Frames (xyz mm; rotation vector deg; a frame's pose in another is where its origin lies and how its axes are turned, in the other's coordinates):
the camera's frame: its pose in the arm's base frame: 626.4 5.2 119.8 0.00 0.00 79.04
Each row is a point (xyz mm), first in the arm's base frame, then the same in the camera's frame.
Working: the arm's base frame: its pose in the camera's frame: -124.2 614.0 -119.8 0.00 0.00 -79.04

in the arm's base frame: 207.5 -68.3 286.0
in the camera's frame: -151.8 397.3 166.2
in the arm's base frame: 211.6 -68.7 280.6
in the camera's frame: -151.4 393.2 160.8
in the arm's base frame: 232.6 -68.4 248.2
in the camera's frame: -147.1 372.6 128.4
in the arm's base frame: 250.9 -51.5 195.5
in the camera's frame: -127.1 357.9 75.7
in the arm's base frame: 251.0 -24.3 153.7
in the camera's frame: -100.3 362.9 33.9
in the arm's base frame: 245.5 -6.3 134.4
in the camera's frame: -83.7 371.8 14.6
